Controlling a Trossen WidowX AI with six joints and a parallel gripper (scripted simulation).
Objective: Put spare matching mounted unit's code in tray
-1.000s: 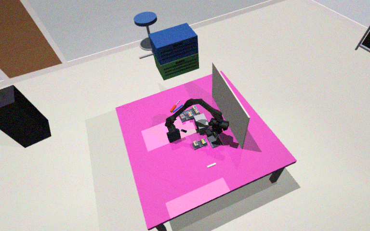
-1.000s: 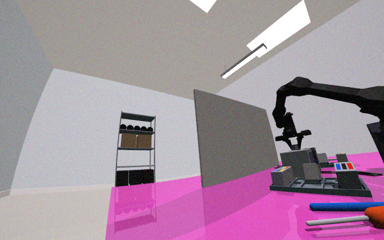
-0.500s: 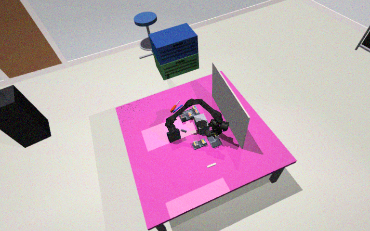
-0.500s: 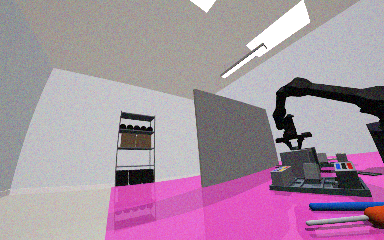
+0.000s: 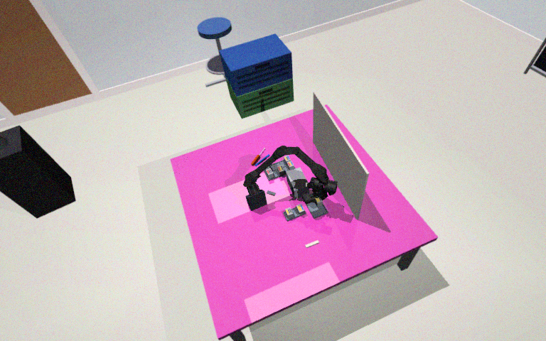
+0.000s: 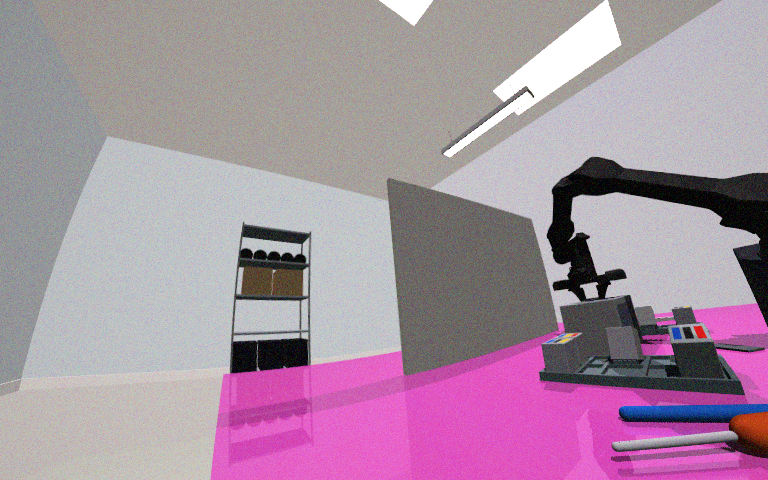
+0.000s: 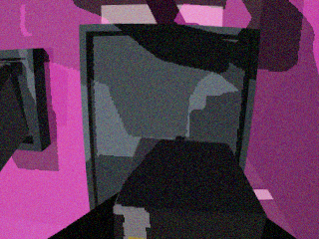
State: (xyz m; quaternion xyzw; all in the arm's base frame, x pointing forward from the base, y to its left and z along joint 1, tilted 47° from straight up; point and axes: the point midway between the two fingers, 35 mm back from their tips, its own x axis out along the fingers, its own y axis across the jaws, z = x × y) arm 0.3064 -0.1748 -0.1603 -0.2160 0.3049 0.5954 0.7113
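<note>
Now: the flat grey tray 6 cm below my gripper tip and 1 cm behind it. Round my gripper tip: rack (14 cm behind, 6 cm below, 4 cm to the left); then grey mounted unit (21 cm to the left, 2 cm below, 2 cm behind); then tall mirror panel (23 cm ahead, 16 cm above, 15 cm to the left).
</note>
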